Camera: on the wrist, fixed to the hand. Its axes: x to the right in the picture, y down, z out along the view.
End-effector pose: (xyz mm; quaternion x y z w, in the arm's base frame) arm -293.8 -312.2 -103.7 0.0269 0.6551 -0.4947 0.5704
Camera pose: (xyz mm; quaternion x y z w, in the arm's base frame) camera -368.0 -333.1 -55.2 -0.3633 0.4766 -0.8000 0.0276
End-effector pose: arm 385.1 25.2 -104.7 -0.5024 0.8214 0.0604 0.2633
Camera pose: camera 446.2 -27.6 -62.5 -0.9104 0.2567 -0.2318 0.2271
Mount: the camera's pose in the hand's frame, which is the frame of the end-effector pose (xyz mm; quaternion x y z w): -0.7 -85.1 -32.5 0.0803 0.0525 -0.6935 0.7140
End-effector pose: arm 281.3 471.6 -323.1 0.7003 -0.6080 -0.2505 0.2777
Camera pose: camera 364.2 484.1 -358.7 0.9572 0.0460 -0.2859 0.0002
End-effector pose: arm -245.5 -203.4 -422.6 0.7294 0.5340 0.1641 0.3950
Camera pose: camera -322.5 -181.0 -465.8 0.1736 0.9210 -0.1613 0.3092
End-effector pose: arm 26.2 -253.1 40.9 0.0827 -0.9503 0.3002 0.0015
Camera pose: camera 38.8 -303.0 116.0 0.7024 -0.5970 0.2940 0.2525
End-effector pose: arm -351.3 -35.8 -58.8 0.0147 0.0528 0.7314 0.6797
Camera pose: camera -269.8 -32.4 -99.3 -0.0099 0.1423 0.0474 0.9886
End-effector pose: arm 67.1 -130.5 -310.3 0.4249 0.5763 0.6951 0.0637
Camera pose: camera 11.8 -127.3 -382.6 -0.1277 0.7654 0.4282 0.4632
